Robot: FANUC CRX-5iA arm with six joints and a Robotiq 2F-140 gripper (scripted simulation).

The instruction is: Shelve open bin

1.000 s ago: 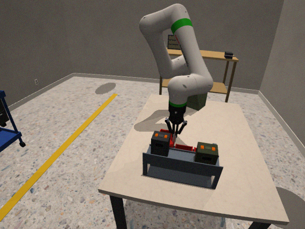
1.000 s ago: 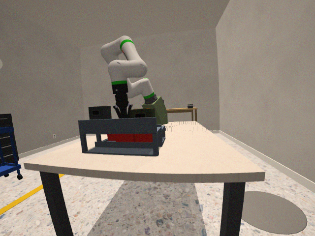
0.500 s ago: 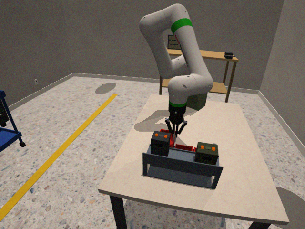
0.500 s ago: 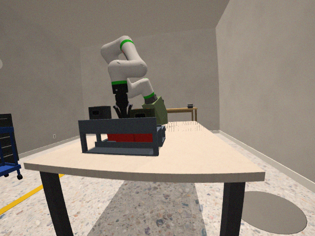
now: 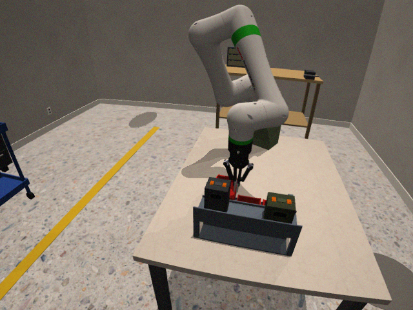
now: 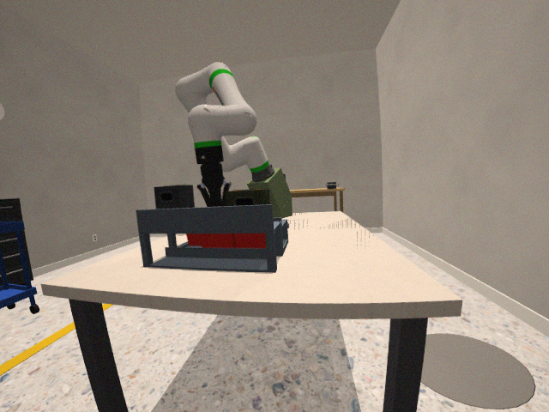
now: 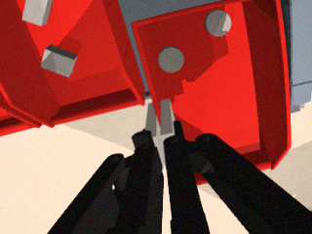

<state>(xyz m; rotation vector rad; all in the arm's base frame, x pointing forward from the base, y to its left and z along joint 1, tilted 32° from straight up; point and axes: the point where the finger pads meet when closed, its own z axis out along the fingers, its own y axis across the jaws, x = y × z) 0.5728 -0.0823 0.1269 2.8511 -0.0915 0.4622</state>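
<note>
Right now my hand is 13 cm short of the shelf floor, 5 cm to the right of it and 9 cm above it. The rest, counted from my hand: green box: 20 cm ahead, 16 cm to the left, 5 cm above; black box: 17 cm ahead, 7 cm to the right, 7 cm above.
</note>
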